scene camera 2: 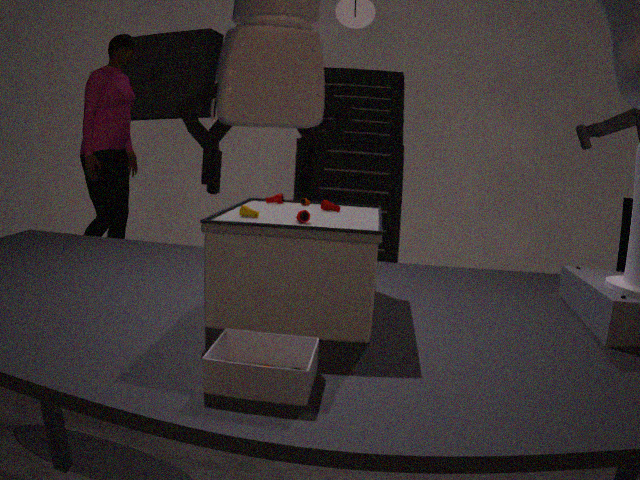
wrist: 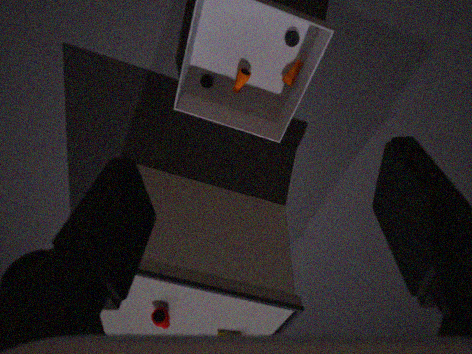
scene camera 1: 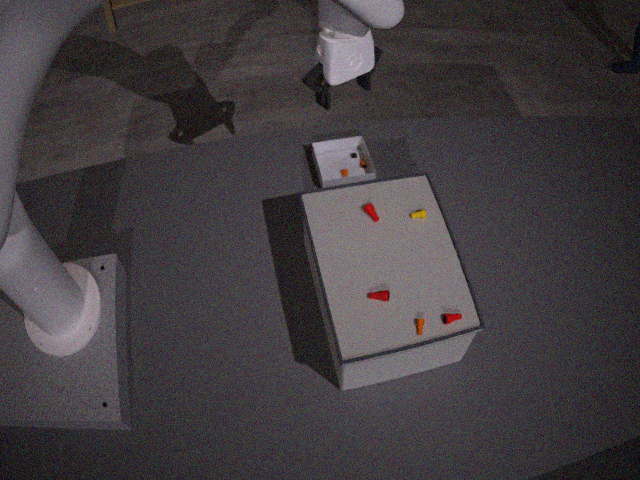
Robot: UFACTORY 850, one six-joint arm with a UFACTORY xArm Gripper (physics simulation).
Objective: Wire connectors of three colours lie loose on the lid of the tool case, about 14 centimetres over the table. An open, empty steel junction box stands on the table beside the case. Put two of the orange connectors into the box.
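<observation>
The steel junction box (scene camera 1: 347, 181) (scene camera 2: 258, 384) (wrist: 260, 114) stands open beside the tool case (scene camera 1: 392, 258) (scene camera 2: 289, 279) (wrist: 215, 220). Inside it lie one orange connector (scene camera 1: 344, 172) (wrist: 242, 79) and a second orange connector (scene camera 1: 362, 162) (wrist: 293, 73), the second close to a side wall. A third orange connector (scene camera 1: 419, 326) (scene camera 2: 306, 202) lies on the lid, near the edge far from the box. My gripper (scene camera 1: 345, 94) (wrist: 257, 180) is wide open and empty, high above the table on the box's side of the case. In the scene camera 2 view its body hides part of the fingers.
On the lid lie a red connector (scene camera 1: 371, 212) (scene camera 2: 303, 216) (wrist: 160, 317), a second red one (scene camera 1: 379, 295) (scene camera 2: 330, 206), a third red one (scene camera 1: 452, 318) (scene camera 2: 275, 198) and a yellow connector (scene camera 1: 418, 213) (scene camera 2: 249, 211). A person (scene camera 2: 109, 111) stands beyond the table.
</observation>
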